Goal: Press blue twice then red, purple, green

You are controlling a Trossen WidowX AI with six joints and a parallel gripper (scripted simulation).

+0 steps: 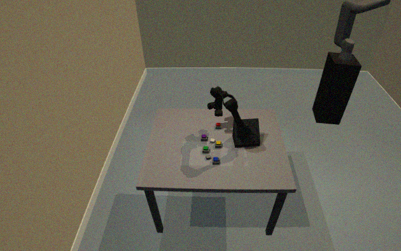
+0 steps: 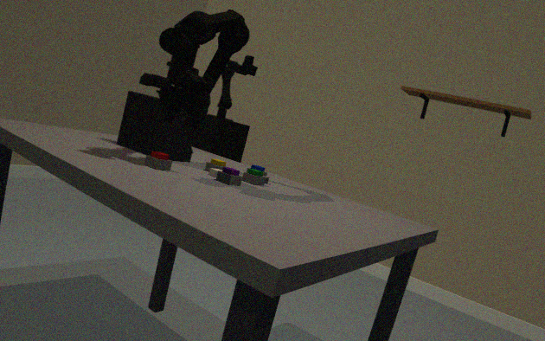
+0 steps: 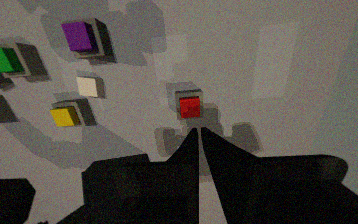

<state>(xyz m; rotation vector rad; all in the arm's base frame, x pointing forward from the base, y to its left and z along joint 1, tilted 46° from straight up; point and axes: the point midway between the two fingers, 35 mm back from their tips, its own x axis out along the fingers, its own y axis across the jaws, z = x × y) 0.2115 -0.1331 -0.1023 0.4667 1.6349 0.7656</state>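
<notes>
Now: gripper tip 16 cm to the right of the purple button, 10 cm short of it and 9 cm above it. Also, from my gripper tip: yellow button (23 cm to the left, 9 cm below, 3 cm behind); then red button (9 cm below); then white block (18 cm to the left, 11 cm below, 2 cm ahead).
</notes>
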